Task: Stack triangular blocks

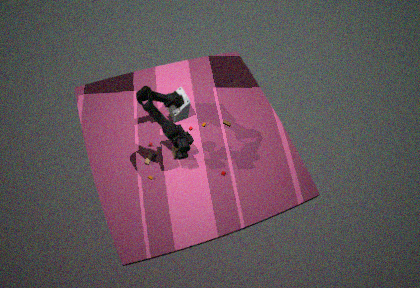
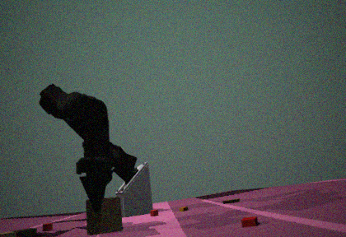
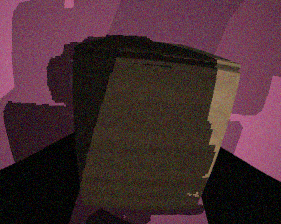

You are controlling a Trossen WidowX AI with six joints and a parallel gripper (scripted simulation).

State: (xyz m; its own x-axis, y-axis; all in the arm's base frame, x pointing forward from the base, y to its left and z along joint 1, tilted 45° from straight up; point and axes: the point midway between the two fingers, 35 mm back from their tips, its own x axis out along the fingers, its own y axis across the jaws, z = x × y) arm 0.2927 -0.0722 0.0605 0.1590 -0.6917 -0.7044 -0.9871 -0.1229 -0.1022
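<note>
The triangular block lies 10 mm to the right of my gripper tip and 10 mm above it. From my gripper tip the other things lie so: thin tan piece (380 mm to the left, 140 mm behind, 40 mm below).
</note>
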